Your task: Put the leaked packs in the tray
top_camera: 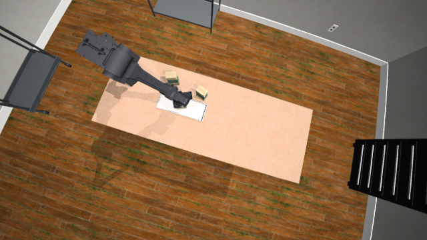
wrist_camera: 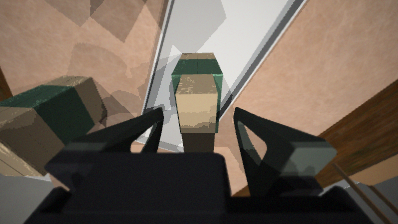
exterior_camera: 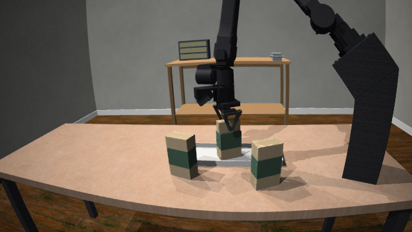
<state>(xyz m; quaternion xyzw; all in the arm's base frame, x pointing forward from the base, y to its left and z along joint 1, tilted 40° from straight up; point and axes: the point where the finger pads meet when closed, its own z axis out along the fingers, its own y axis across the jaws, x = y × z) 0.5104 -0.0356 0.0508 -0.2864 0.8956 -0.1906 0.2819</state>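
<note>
The white tray lies 120 mm below my hand.
</note>
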